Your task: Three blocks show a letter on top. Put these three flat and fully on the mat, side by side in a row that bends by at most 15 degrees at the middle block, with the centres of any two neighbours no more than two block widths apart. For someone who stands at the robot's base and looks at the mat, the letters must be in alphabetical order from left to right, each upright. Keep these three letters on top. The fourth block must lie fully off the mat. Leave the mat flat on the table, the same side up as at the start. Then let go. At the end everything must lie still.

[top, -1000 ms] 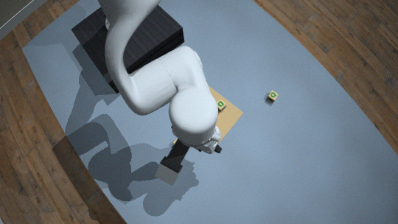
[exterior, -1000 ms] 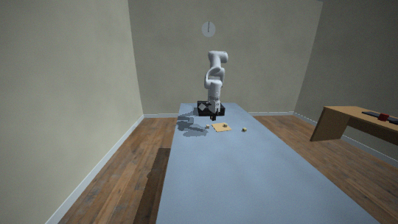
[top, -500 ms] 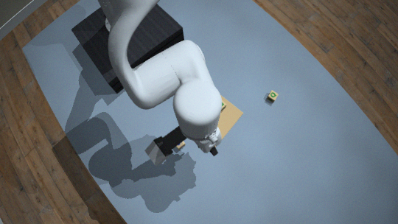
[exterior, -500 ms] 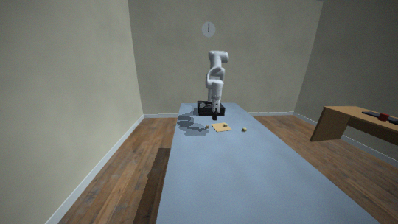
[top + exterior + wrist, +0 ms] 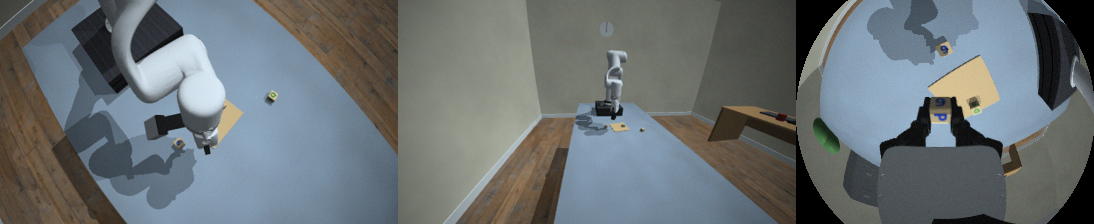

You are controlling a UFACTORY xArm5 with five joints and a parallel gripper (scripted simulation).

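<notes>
Now: the tan mat 12 cm below my hand, 7 cm to the left of it and 3 cm behind it. Also, from my hand: block 11 cm to the left, 11 cm below, 3 cm behind.
</notes>
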